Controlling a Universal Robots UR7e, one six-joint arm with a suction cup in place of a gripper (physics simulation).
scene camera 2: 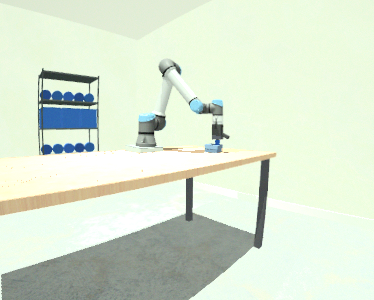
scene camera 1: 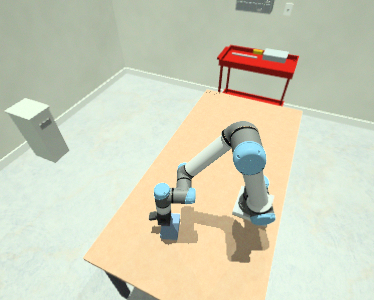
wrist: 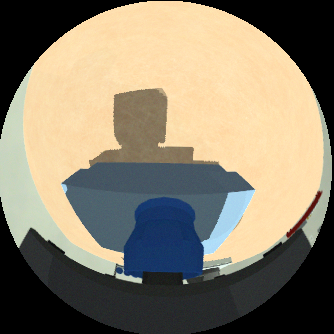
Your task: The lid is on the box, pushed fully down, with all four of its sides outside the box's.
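Seen in the pictures: hand at its tool point: (scene camera 2: 217,146) (wrist: 163,203); arm's base at its link origin: (scene camera 2: 146,145) (wrist: 202,271).
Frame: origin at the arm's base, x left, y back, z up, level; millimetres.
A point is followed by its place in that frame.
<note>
The light blue lid (scene camera 1: 175,220) @(x 250, y -375, z 18 mm) (scene camera 2: 214,146) @(x 221, y -434, z 7 mm) (wrist: 90,212) @(x 326, y -407, z 15 mm) lies level on top of the blue box (scene camera 2: 213,150) @(x 223, y -426, z -20 mm), which stands on the table. In the wrist view the lid's near side reaches out past the box's narrower part at both ends; its far sides are partly hidden by the cup. How far down the lid sits cannot be read exactly. My gripper (scene camera 2: 217,144) (wrist: 165,206), a dark blue suction cup, points straight down at the middle of the lid, at or very close to its top. The suction is off and the cup holds nothing.
The arm's base stands on a pale plate (scene camera 1: 240,211) @(x 68, y -53, z -2 mm) on the wooden table (scene camera 1: 200,125) @(x -626, y -500, z -36 mm) (scene camera 2: 100,172) @(x -607, y -488, z -35 mm). A red cart (scene camera 1: 255,66) stands beyond the table's far end. A shelf rack (scene camera 2: 70,77) and a grey-white cabinet (scene camera 1: 37,132) stand away from the table.
</note>
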